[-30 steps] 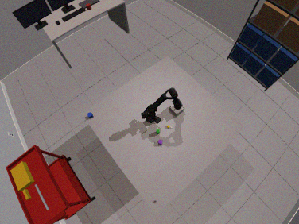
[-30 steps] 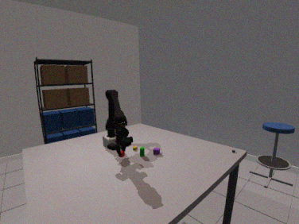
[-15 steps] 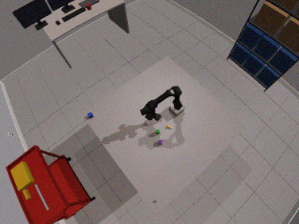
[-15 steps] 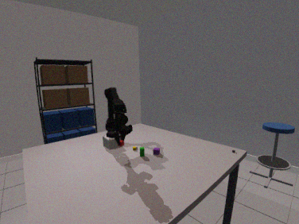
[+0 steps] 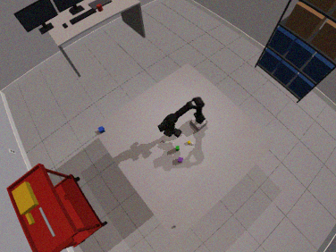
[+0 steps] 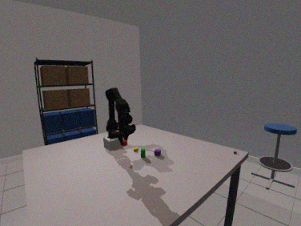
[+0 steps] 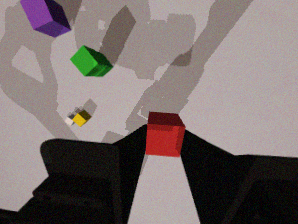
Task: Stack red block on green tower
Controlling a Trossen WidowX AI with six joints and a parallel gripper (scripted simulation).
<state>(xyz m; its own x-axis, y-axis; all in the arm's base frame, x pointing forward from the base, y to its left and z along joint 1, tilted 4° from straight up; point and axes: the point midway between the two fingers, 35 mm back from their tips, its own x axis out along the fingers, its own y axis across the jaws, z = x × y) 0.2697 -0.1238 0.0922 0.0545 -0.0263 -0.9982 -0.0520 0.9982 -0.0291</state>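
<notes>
Now: the purple block 130 mm ahead of my gripper tip, 200 mm to the left of it and 110 mm below it. Round my gripper tip: red block: 10 mm above; blue block: 380 mm ahead, 580 mm to the right, 100 mm below; yellow block: 60 mm behind, 170 mm to the left, 110 mm below.
</notes>
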